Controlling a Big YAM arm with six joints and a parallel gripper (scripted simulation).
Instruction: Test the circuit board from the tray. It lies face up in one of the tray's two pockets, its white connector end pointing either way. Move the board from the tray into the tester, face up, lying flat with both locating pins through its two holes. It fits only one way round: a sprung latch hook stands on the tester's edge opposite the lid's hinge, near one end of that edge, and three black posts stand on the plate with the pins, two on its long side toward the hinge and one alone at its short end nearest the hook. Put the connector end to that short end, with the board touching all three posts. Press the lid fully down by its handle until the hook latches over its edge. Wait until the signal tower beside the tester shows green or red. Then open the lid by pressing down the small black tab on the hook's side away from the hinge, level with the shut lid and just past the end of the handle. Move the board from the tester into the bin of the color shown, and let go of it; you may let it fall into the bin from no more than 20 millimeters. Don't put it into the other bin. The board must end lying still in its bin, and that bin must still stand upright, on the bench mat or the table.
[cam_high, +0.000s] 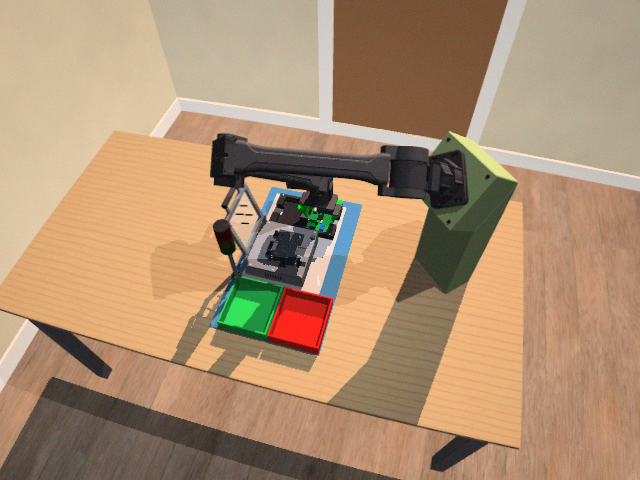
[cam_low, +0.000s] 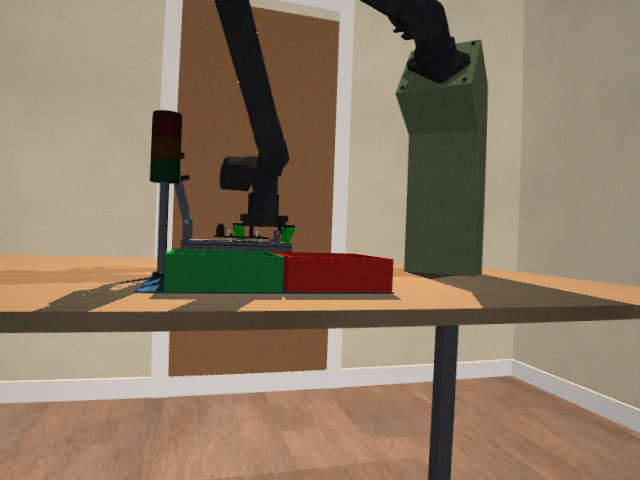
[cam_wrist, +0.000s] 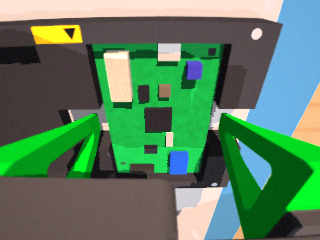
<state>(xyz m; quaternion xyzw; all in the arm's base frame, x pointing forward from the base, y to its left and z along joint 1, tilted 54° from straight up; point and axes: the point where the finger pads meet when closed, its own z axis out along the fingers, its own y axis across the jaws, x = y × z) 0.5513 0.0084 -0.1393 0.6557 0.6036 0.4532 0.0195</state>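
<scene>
Now: the green circuit board right at my hand. Round my hand: latch hook: 22 cm to the left, 6 cm above, 4 cm behind; tester plate: 19 cm to the left, 5 cm above, 3 cm ahead; tester lid: 20 cm to the left, 16 cm above, 15 cm ahead.
</scene>
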